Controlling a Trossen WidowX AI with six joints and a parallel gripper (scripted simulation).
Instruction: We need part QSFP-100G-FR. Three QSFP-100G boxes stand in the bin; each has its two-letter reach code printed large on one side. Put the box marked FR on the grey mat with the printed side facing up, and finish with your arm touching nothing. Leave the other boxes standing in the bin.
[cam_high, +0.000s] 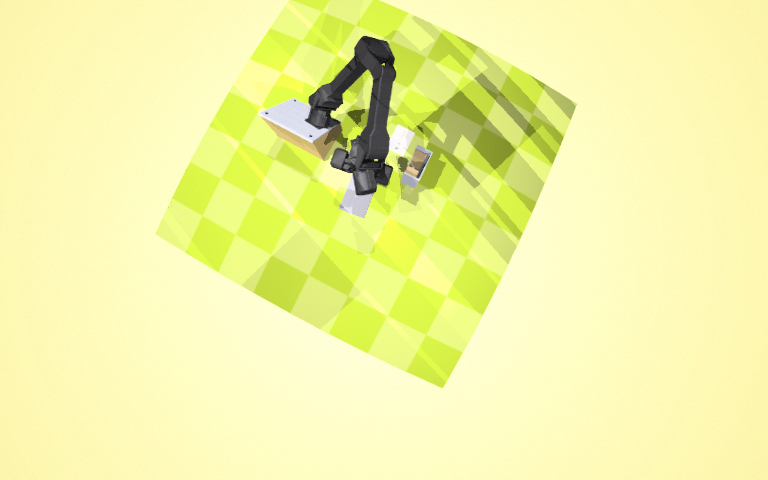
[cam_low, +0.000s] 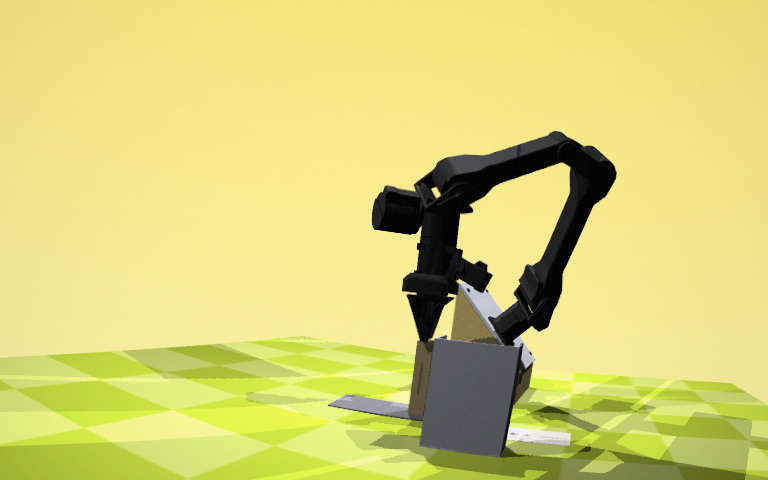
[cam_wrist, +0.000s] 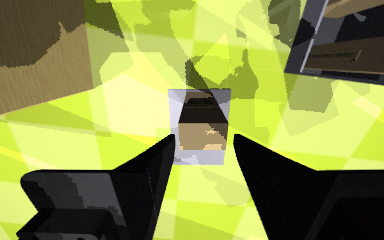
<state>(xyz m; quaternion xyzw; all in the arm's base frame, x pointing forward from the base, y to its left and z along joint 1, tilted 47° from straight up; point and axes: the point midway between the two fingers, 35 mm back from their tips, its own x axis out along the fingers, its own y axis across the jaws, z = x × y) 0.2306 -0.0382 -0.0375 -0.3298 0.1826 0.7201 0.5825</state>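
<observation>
The grey mat lies 120 mm below my gripper tip, 60 mm to the right of it and 10 mm ahead of it. Also, from my gripper tip: thin white slab 210 mm to the left, 120 mm below, 20 mm ahead.
</observation>
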